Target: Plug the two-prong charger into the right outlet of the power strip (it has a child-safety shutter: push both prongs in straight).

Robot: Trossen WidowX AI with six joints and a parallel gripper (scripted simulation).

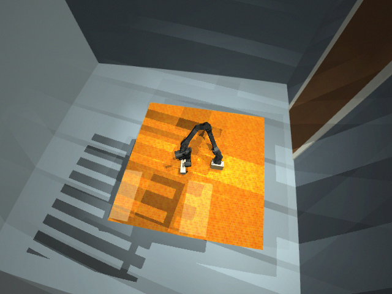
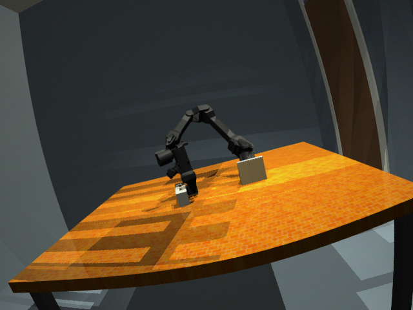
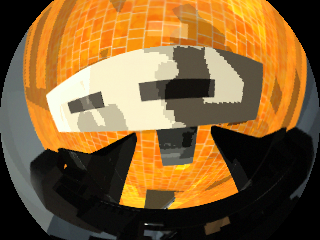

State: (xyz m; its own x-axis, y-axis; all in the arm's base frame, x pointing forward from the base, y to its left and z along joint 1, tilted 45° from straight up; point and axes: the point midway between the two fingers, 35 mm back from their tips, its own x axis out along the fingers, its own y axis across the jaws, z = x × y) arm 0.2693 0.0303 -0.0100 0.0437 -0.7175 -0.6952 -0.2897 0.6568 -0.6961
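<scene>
The dark two-prong charger is 20 mm ahead of my gripper tip, 10 mm to the left of it and 10 mm above it.
</scene>
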